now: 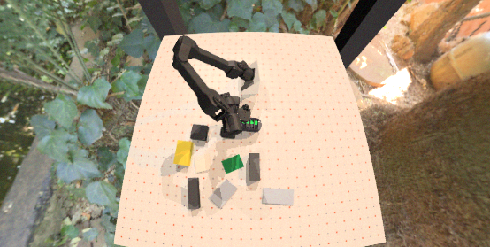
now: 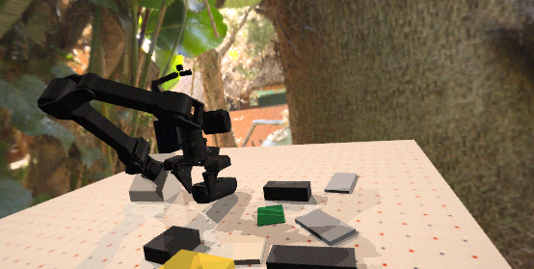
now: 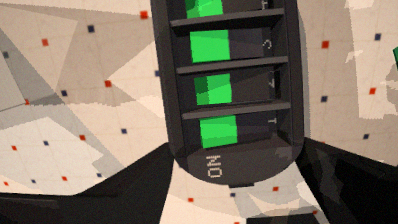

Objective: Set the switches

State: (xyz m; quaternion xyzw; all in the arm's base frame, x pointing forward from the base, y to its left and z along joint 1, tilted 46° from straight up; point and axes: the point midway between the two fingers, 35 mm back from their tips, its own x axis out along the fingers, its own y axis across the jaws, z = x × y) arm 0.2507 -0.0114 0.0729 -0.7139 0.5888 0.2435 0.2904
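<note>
Now: the green tile 19 cm ahead of my gripper tip, 5 cm below it and 3 cm to the left of it. The rest, counted from my gripper tip: yellow block (22 cm to the right, 17 cm ahead, 3 cm below); then dark block (19 cm ahead, 13 cm to the left, 3 cm below); then cream tile (20 cm ahead, 12 cm to the right, 4 cm below).
</note>
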